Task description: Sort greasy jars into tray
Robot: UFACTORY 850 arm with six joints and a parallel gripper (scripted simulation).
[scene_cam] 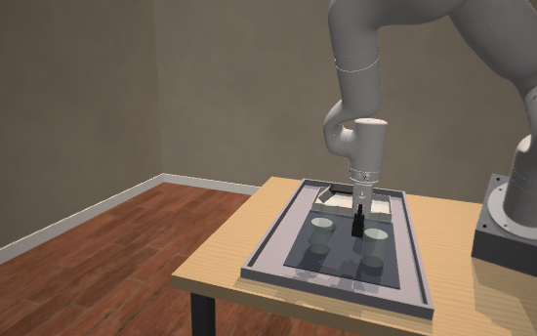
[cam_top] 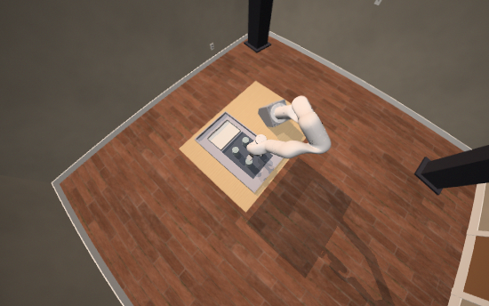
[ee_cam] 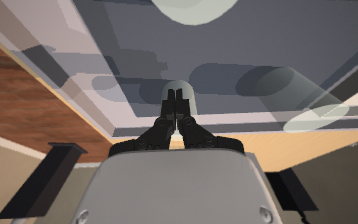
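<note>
The dark drying mat lies 5 cm ahead of my hand, 9 cm to the right of it and 9 cm below it. Also, from my hand: cream tray 9 cm ahead, 41 cm to the right, 9 cm below.
</note>
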